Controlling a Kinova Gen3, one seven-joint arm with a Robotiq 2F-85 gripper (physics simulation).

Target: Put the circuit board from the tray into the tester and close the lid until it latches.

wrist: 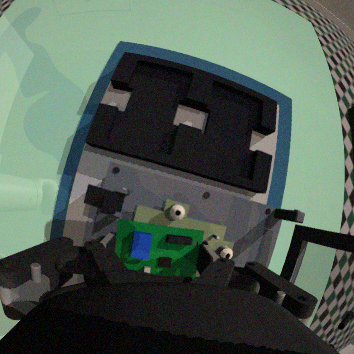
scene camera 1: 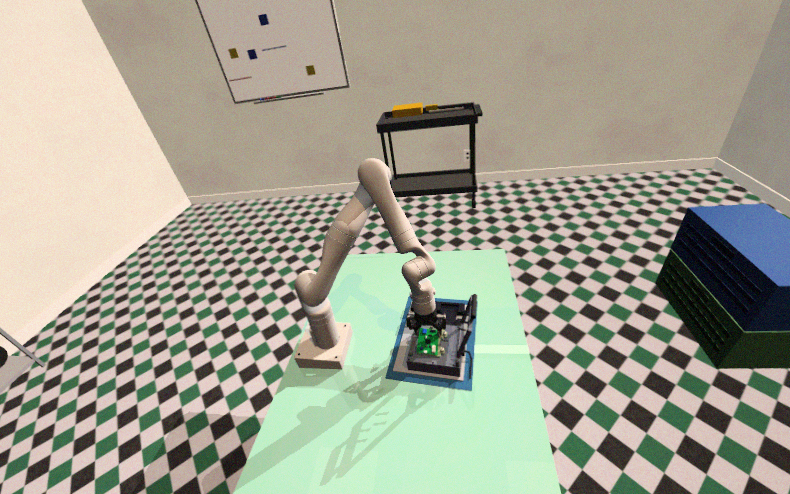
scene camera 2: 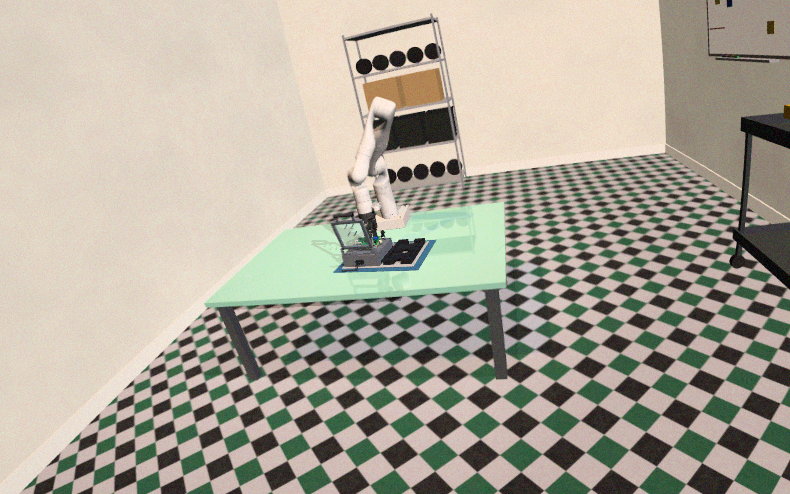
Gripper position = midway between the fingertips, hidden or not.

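The gripper [wrist: 157, 249] holds a green circuit board [wrist: 163, 250]. A tester bed [wrist: 174, 213] is in view too, and so is a tester lid [wrist: 312, 261].
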